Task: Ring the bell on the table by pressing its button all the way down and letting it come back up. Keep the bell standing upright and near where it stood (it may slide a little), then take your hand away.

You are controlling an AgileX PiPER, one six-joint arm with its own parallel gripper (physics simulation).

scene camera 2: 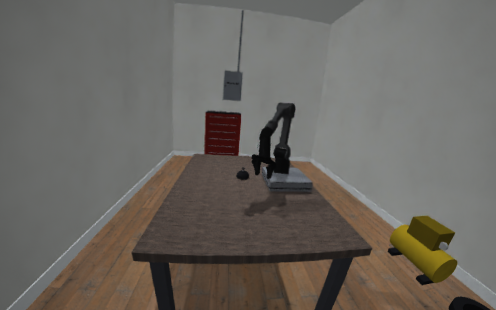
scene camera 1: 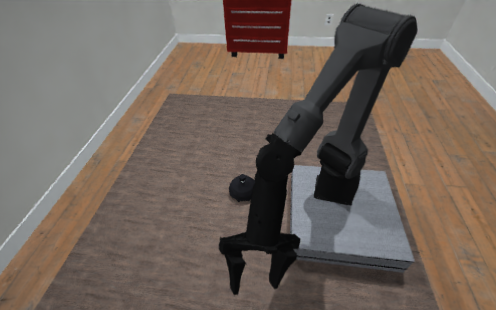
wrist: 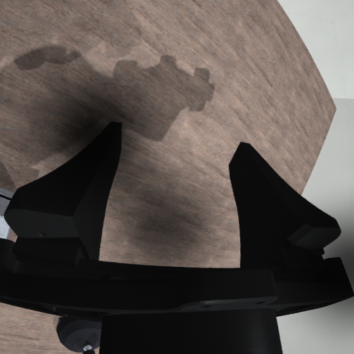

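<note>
The bell (scene camera 1: 241,189) (scene camera 2: 242,175) is a small dark dome with a button on top. It stands upright on the brown table (scene camera 1: 165,150) (scene camera 2: 210,225), left of the arm's base; in scene camera 1 the arm covers its right edge. In the wrist view part of the bell (wrist: 77,332) shows at the bottom left, behind the gripper's body. My gripper (scene camera 1: 255,289) (scene camera 2: 263,175) (wrist: 180,144) is open and empty, its fingers wide apart and pointing down. It hangs above the table, apart from the bell, nearer to scene camera 1 than the bell is.
The arm stands on a grey base block (scene camera 1: 370,235) (scene camera 2: 292,184) on the right side of the table. A red drawer cabinet (scene camera 1: 257,32) (scene camera 2: 223,132) stands on the floor beyond the table. A yellow machine (scene camera 2: 420,255) is at the right in scene camera 2.
</note>
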